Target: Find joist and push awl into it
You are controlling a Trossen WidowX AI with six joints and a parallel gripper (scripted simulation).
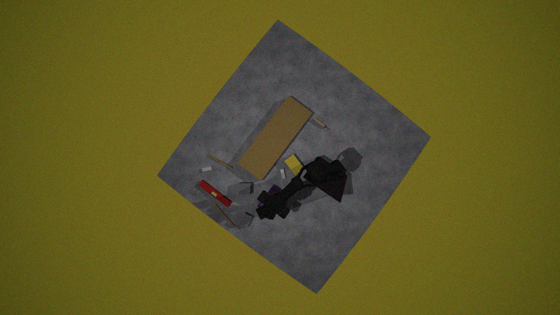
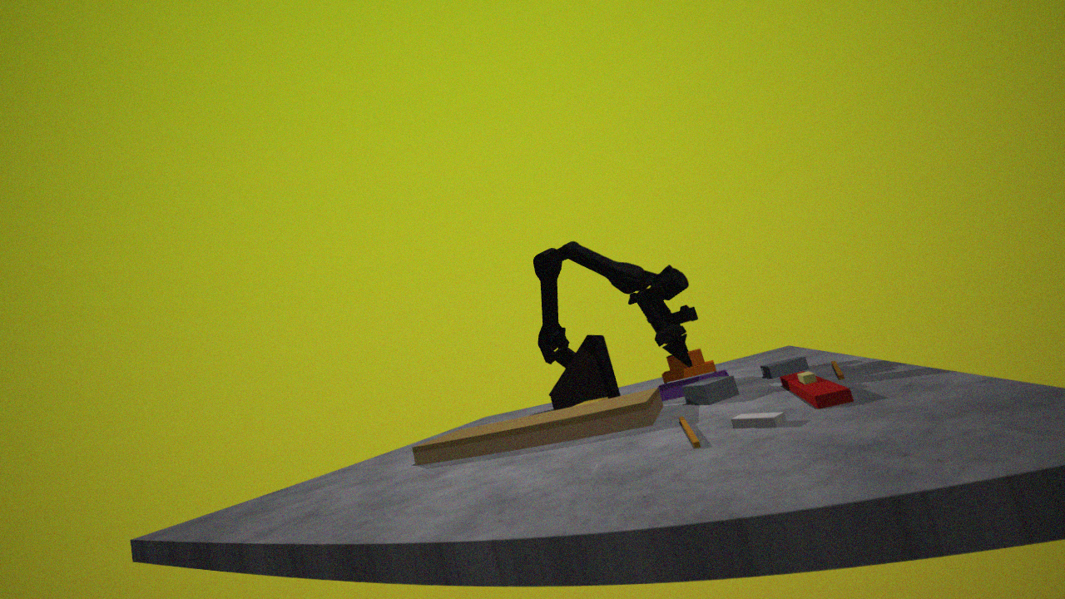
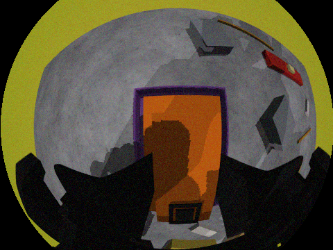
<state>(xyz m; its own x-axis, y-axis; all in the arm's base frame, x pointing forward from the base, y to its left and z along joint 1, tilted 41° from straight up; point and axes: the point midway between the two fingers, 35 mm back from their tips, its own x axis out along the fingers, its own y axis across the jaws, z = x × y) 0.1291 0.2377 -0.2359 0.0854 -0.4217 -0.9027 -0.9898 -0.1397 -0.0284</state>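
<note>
Now: the purple tray 1 cm to the right of my gripper tip and 5 cm below it. Round my gripper tip: yellow block (6 cm ahead, 27 cm to the right, 4 cm below); then red level (30 cm ahead, 20 cm to the left, 4 cm below); then orange stud finder (2 cm to the right, 2 cm above).
</note>
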